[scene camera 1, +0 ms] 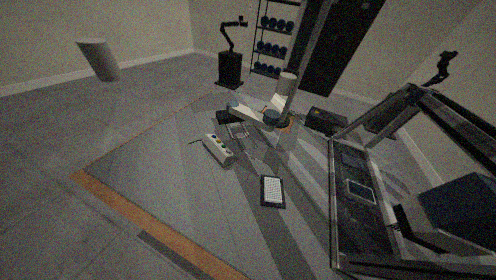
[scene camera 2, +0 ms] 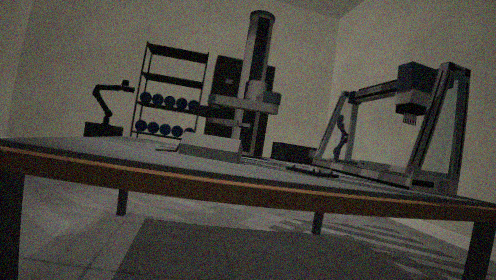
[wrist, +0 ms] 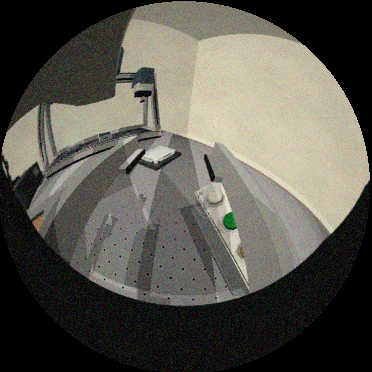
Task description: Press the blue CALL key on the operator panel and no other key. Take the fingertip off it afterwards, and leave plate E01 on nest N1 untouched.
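Frame: origin at the arm's base, x back, y down, z right, level; millimetres.
Where they show: gripper, fingertip midpoint: (scene camera 1: pixel 240 137) (scene camera 2: pixel 244 124) (wrist: pixel 174 145).
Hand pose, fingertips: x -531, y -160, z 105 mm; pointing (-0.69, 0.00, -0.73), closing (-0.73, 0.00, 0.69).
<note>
Each offset is from my fingertips to the top centre of the thing. "spot": to the spot under its first point.
The operator panel {dz +117, dx -52, dy +63 mm} (scene camera 1: pixel 212 146) (scene camera 2: pixel 210 151) (wrist: pixel 216 214) is a pale sloped box on the table. Its blue key {dz +178, dx -2, dy +72 mm} (scene camera 1: pixel 214 136) is at the far end, beside the yellow key {dz +132, dx -22, dy +72 mm} (scene camera 1: pixel 218 141) (wrist: pixel 242 251), green key {dz +86, dx -41, dy +72 mm} (scene camera 1: pixel 223 145) (wrist: pixel 230 221) and white key {dz +40, dx -60, dy +72 mm} (wrist: pixel 215 196). The blue key does not show in the wrist view. My gripper (scene camera 1: pixel 240 135) (wrist: pixel 174 145) is shut to its narrow stand, fingers parallel and nothing between them. It is beside the panel, apart from the keys. A white plate {dz -261, dx -130, dy +121 mm} (scene camera 1: pixel 273 190) (wrist: pixel 160 154) sits on a black nest {dz -261, dx -130, dy +125 mm} (scene camera 1: pixel 274 205); labels are unreadable.
A gantry frame (scene camera 1: pixel 331 200) (scene camera 2: pixel 330 125) stands on the table at the right, with a framed plate {spot: dz -674, dx +39, dy +67 mm} (scene camera 1: pixel 361 191) inside. A dark box {spot: dz -481, dx +566, dy +43 mm} (scene camera 1: pixel 325 121) (scene camera 2: pixel 292 151) is near my arm's base. A cable {spot: dz +284, dx -56, dy +146 mm} (scene camera 1: pixel 195 142) leaves the panel. A shelf rack and another arm stand behind.
</note>
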